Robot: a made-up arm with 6 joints. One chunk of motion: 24 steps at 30 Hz.
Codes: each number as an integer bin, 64 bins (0 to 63) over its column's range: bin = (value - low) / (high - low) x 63, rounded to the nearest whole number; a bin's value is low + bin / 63 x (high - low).
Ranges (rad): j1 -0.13..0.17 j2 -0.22..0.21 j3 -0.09..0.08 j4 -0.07..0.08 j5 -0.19..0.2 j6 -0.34..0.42
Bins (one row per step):
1: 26 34 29 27 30 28
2: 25 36 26 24 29 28
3: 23 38 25 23 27 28
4: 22 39 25 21 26 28
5: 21 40 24 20 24 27
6: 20 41 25 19 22 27
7: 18 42 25 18 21 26
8: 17 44 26 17 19 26
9: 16 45 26 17 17 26
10: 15 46 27 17 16 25
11: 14 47 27 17 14 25
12: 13 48 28 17 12 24
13: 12 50 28 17 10 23
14: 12 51 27 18 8 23
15: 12 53 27 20 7 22
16: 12 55 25 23 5 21
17: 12 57 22 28 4 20
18: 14 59 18 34 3 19
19: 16 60 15 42 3 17
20: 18 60 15 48 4 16
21: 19 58 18 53 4 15
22: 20 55 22 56 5 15
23: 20 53 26 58 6 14
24: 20 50 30 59 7 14
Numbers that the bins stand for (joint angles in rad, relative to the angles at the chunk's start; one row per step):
1: -0.0062 0.0121 -0.0117 -0.0057 -0.0043 -0.0022
2: -0.0110 0.0257 -0.0198 -0.0129 -0.0105 -0.0022
3: -0.0205 0.0394 -0.0225 -0.0152 -0.0229 -0.0022
4: -0.0252 0.0462 -0.0225 -0.0200 -0.0290 -0.0022
5: -0.0300 0.0530 -0.0252 -0.0224 -0.0414 -0.0143
6: -0.0348 0.0598 -0.0225 -0.0248 -0.0538 -0.0143
7: -0.0443 0.0667 -0.0225 -0.0271 -0.0600 -0.0263
8: -0.0490 0.0803 -0.0198 -0.0295 -0.0724 -0.0263
9: -0.0538 0.0871 -0.0198 -0.0295 -0.0848 -0.0263
10: -0.0586 0.0940 -0.0171 -0.0295 -0.0910 -0.0384
11: -0.0633 0.1008 -0.0171 -0.0295 -0.1033 -0.0384
12: -0.0681 0.1076 -0.0144 -0.0295 -0.1157 -0.0505
13: -0.0729 0.1213 -0.0144 -0.0295 -0.1281 -0.0625
14: -0.0729 0.1281 -0.0171 -0.0271 -0.1405 -0.0625
15: -0.0729 0.1417 -0.0171 -0.0224 -0.1467 -0.0746
16: -0.0729 0.1554 -0.0225 -0.0152 -0.1590 -0.0867
17: -0.0729 0.1690 -0.0306 -0.0033 -0.1652 -0.0987
18: -0.0633 0.1827 -0.0414 0.0110 -0.1714 -0.1108
19: -0.0538 0.1895 -0.0495 0.0300 -0.1714 -0.1349
20: -0.0443 0.1895 -0.0495 0.0443 -0.1652 -0.1470
21: -0.0395 0.1759 -0.0414 0.0562 -0.1652 -0.1590
22: -0.0348 0.1554 -0.0306 0.0633 -0.1590 -0.1590
23: -0.0348 0.1417 -0.0198 0.0681 -0.1529 -0.1711
24: -0.0348 0.1213 -0.0090 0.0705 -0.1467 -0.1711

